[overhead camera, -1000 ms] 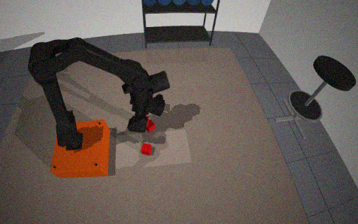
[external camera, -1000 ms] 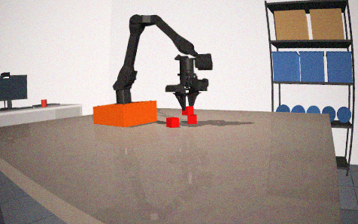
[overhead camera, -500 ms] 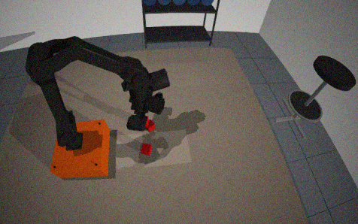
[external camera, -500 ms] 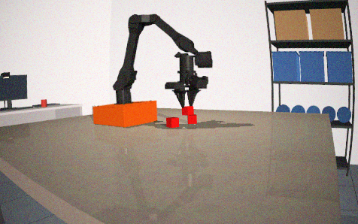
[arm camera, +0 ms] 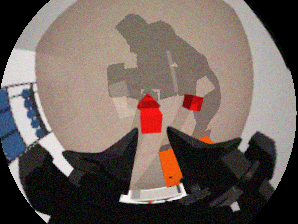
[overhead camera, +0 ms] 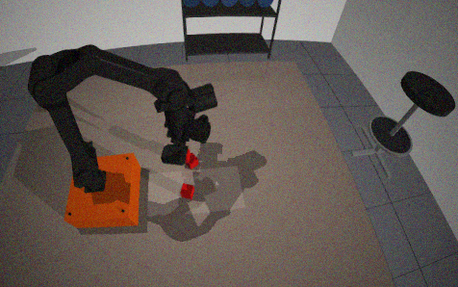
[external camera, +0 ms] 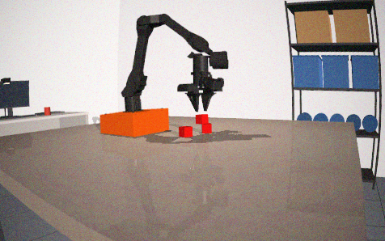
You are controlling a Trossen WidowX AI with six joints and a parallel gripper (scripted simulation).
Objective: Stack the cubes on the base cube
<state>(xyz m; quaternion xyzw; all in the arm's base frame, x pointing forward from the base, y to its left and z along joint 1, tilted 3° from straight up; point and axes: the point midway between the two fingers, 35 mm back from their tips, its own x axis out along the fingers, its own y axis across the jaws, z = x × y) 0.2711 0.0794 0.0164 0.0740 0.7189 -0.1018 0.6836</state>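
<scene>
The red base cube is 20 mm ahead of my gripper tip and 60 mm below it.
</scene>
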